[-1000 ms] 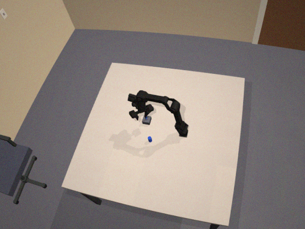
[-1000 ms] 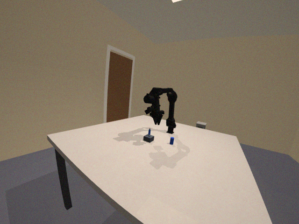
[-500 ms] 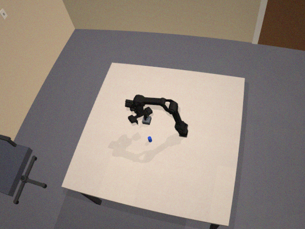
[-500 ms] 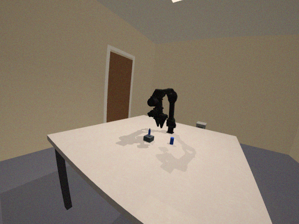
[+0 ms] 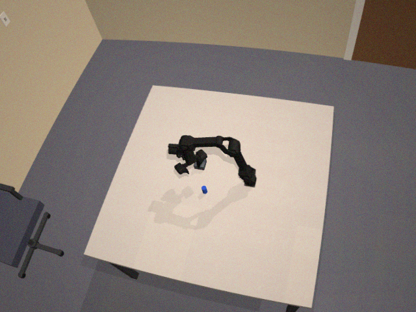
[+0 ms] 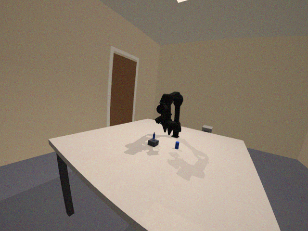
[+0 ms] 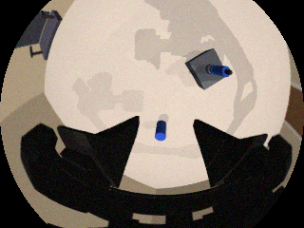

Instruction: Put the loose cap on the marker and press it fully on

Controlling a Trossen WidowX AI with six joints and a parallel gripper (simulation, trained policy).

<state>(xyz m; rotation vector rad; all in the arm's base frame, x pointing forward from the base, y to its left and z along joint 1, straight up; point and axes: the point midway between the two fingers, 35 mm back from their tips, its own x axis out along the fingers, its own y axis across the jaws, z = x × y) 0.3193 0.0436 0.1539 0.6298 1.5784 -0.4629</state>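
My gripper tip is 7 cm past the blue cap, 6 cm to the right of it and 9 cm above it. The rest, counted from my gripper tip: grey holder block: 10 cm to the right, 10 cm below.
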